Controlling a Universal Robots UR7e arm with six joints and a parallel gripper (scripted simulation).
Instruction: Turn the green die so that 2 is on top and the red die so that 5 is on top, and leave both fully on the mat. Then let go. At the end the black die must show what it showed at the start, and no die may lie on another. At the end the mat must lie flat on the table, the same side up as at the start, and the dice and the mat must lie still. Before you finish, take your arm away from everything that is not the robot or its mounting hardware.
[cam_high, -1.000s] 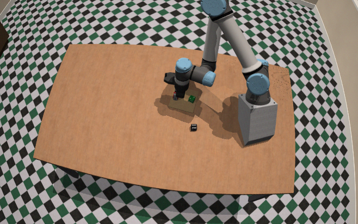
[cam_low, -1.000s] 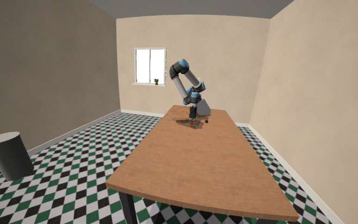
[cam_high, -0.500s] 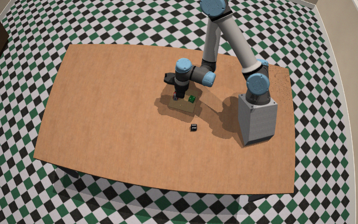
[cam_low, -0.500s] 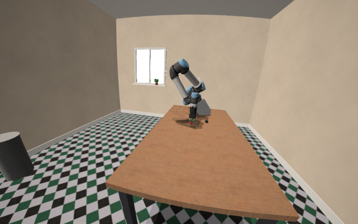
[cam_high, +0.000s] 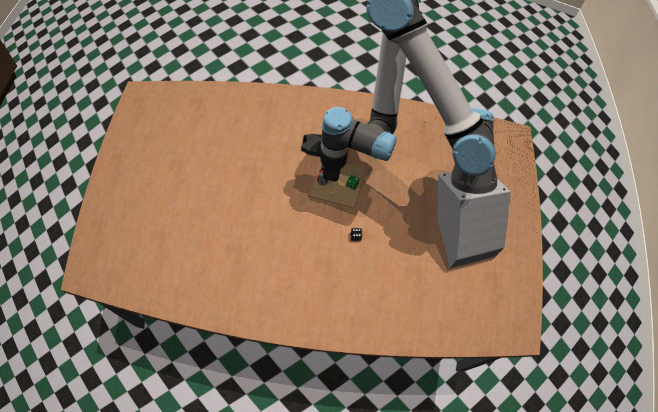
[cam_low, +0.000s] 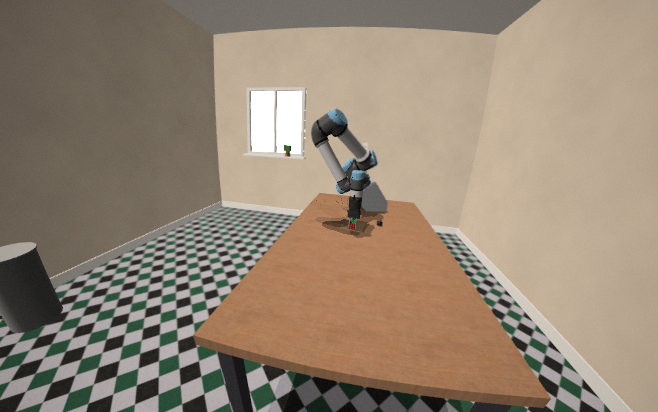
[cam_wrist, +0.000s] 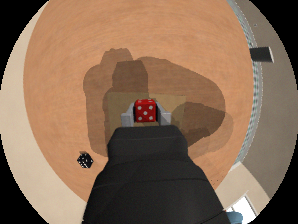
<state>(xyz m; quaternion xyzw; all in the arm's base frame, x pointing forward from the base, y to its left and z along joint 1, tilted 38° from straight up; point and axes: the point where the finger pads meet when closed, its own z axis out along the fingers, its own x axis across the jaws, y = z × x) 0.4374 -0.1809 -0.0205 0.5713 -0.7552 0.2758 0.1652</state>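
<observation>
Right now the red die is right at my hand. From my hand the other things lie so: green die: 9 cm behind, 3 cm to the left; then black die: 8 cm behind, 19 cm to the left, 1 cm below; then tan mat: 4 cm behind, 1 cm to the left, 2 cm below.
</observation>
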